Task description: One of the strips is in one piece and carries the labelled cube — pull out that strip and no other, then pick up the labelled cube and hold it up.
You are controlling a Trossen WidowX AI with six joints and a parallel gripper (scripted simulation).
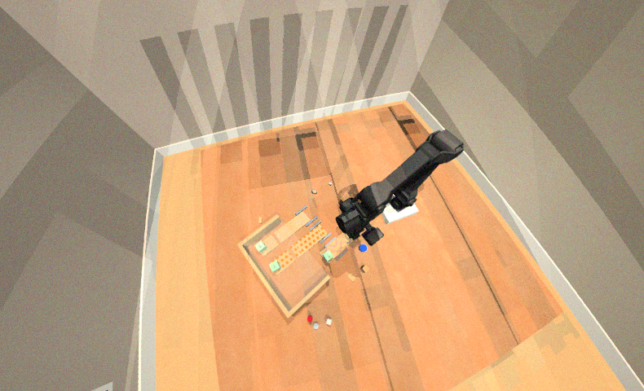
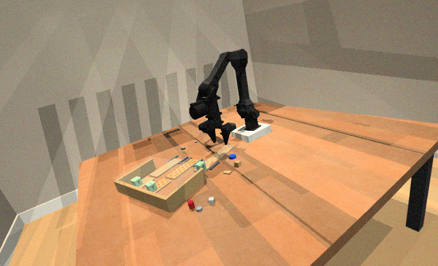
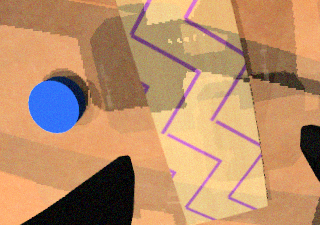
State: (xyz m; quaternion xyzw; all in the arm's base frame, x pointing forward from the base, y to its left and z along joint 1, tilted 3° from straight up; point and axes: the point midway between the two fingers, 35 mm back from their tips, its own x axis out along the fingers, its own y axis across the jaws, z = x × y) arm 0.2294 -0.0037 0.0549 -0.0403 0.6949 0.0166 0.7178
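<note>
The blue disc is 10 mm ahead of my gripper tip, 80 mm to the left of it and 40 mm below it. Round my gripper tip: red cylinder: 320 mm ahead, 190 mm to the left, 40 mm below; then orange-dotted strip: 190 mm ahead, 60 mm to the right, 50 mm below.
</note>
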